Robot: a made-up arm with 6 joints.
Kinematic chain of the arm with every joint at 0, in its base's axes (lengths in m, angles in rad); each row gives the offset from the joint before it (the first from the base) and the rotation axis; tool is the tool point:
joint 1: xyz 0 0 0.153 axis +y
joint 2: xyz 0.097 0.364 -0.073 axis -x
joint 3: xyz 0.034 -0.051 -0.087 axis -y
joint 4: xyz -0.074 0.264 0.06 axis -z
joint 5: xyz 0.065 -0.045 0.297 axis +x
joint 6: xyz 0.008 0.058 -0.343 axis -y
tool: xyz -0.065 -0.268 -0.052
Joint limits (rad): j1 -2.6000..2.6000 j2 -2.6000..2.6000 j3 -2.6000..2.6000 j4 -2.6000..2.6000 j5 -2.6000..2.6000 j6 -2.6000..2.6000
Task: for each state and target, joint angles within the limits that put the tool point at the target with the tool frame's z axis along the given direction. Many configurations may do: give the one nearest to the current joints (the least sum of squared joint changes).
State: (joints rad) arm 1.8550 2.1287 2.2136 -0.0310 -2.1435 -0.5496
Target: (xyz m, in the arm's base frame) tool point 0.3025 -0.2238 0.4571 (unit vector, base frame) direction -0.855 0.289 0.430
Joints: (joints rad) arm 2.1225 2.1018 2.2459 -0.4576 -2.5163 -0.8719
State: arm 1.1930 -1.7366 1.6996 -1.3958 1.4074 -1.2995
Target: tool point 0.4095 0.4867 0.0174 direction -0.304 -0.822 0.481
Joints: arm 1.5166 -2.1519 1.9261 -0.9882 1.3210 -0.7915
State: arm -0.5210 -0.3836 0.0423 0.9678 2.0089 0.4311
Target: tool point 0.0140 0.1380 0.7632 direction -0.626 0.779 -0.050
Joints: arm -0.6223 -0.8541 0.0922 1.1436 2.5754 1.1780
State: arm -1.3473 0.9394 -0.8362 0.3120 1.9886 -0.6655
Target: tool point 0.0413 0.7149 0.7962 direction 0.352 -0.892 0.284
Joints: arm -2.3091 0.8126 -1.4723 0.0809 2.0979 -1.3281
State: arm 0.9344 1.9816 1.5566 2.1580 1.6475 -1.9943
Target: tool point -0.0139 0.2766 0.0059 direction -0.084 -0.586 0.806
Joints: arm 0.7716 2.0704 1.0325 2.6000 1.1852 -1.1808
